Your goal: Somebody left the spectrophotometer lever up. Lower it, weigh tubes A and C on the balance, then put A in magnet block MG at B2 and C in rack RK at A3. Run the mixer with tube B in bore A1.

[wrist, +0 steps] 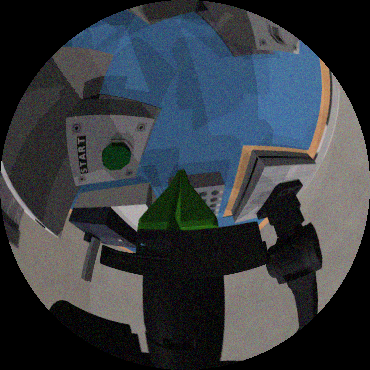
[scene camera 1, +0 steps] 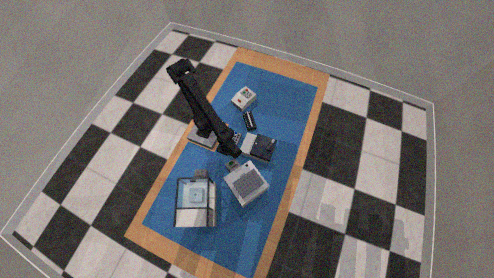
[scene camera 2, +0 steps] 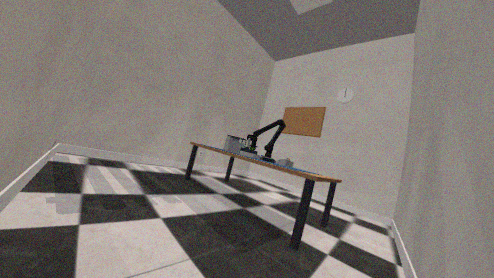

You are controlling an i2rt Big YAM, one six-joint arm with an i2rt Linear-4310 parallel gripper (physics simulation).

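Frame: origin at the arm's base, x ahead, y left, z up, level; centimetres.
Seen in the pictures: gripper, between the fingertips: [wrist: 181, 173] [scene camera 1: 227, 154]; arm's base, origin of its link: [wrist: 277, 198] [scene camera 1: 205, 129].
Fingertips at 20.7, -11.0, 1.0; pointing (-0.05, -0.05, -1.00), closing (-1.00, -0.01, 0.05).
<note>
Offsets run from my fingertips to a thing's top centre, as dx, dy, dz. "*": to the spot under its first point. Level surfaces: height alone.
My gripper [wrist: 181, 173] [scene camera 2: 253, 149] is shut and empty, above the blue mat beside the grey holed rack @[-1.7, +10.8, -1.5] [wrist: 210, 180] [scene camera 1: 236, 137]. Its fingers hide part of the rack in the wrist view, and no tube can be made out clearly. A grey START panel with a green button @[+5.1, -4.7, +2.9] [wrist: 116, 155] [scene camera 1: 232, 164] stands by the mixer-like machine @[+14.6, -10.8, +14.5] [scene camera 1: 246, 184]. The glass-walled balance @[-3.9, -29.6, +17.7] [scene camera 1: 195, 212] stands near the lower left of the mat. A white device with a dark lid @[* +18.3, +11.6, +3.4] [scene camera 1: 261, 146] [wrist: 97, 225] has a lever @[+23.0, +12.3, +15.5] [wrist: 90, 260]; its position is unclear. A slim black block @[+3.6, +28.9, +0.2] [scene camera 1: 249, 120] lies beyond it.
A white keypad device @[-7.0, +43.9, +2.4] [scene camera 1: 244, 98] stands toward the upper end of the blue mat @[dz -4.5] [scene camera 1: 290, 92]. A small grey button box @[-9.8, -16.7, +2.9] [scene camera 1: 201, 173] [wrist: 275, 32] adjoins the balance. The arm's base plate [scene camera 1: 201, 137] [wrist: 252, 185] is at the table's wooden edge. The balance's walls rise above the mat.
</note>
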